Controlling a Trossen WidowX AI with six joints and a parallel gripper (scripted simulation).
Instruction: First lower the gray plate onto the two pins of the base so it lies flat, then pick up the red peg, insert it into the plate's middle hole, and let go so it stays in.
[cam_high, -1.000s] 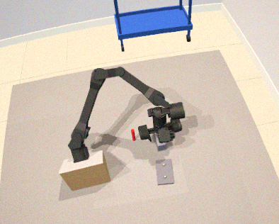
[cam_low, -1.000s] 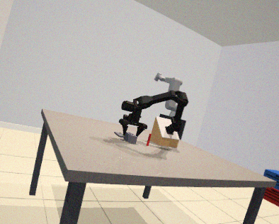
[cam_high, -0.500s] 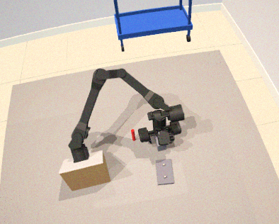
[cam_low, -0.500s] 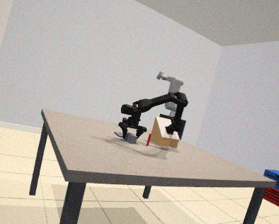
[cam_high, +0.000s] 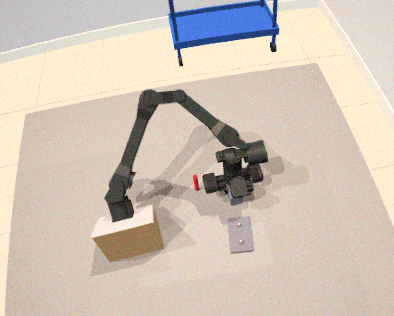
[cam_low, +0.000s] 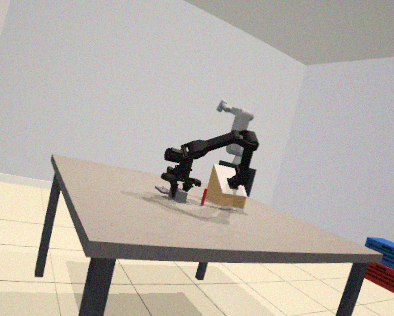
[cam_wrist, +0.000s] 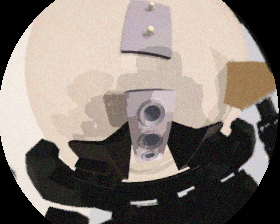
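My gripper tip is now 110 mm past the red peg, 50 mm to the right of it and 30 mm below it. The rest, counted from my gripper tip: gray plate (30 mm above).
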